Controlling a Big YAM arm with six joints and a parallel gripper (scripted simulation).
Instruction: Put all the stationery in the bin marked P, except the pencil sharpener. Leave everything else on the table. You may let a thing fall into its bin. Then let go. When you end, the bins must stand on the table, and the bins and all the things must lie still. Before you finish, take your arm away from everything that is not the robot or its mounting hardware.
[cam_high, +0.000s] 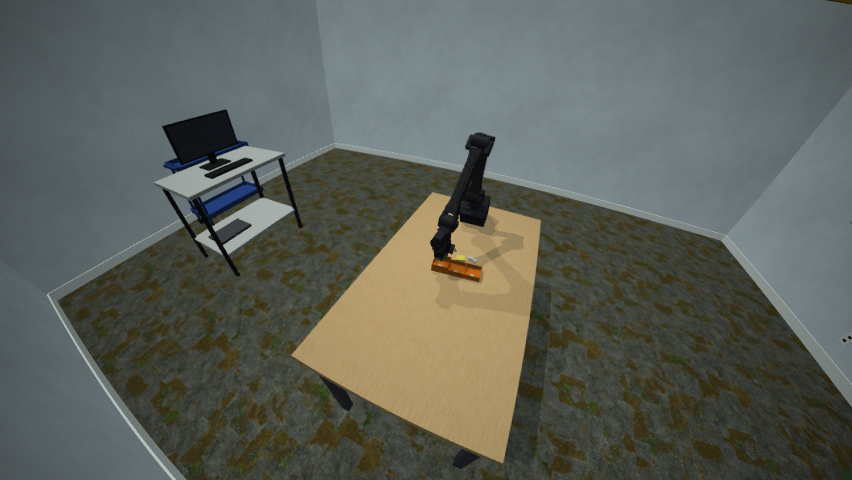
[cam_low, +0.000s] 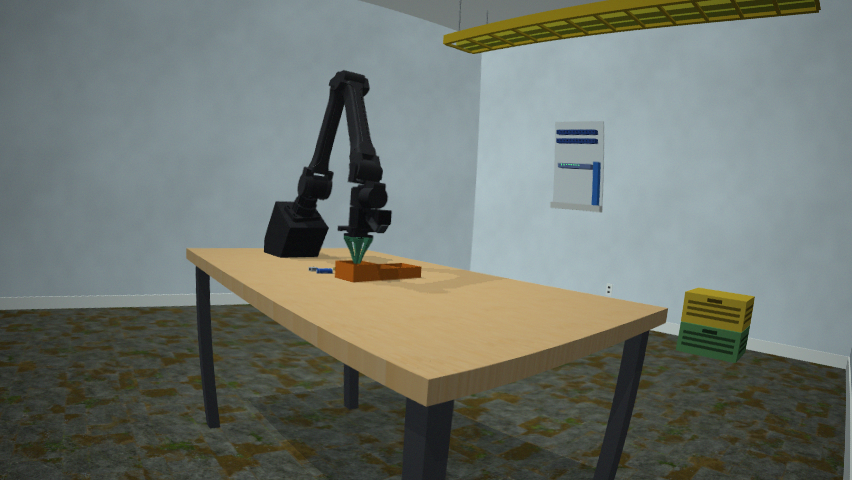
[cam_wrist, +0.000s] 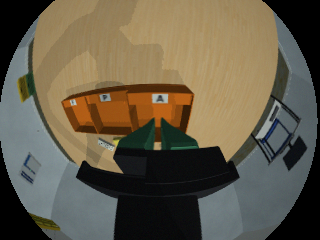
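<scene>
The orange bin lies 10 mm ahead of my hand, 80 mm to the left of it and 30 mm below it. From my hand the other things lie so: blue item 110 mm behind, 20 mm to the right, 40 mm below; then orange stick 70 mm behind, 30 mm to the left, 50 mm below; then yellow pad 90 mm behind, 90 mm to the left, 50 mm below.
</scene>
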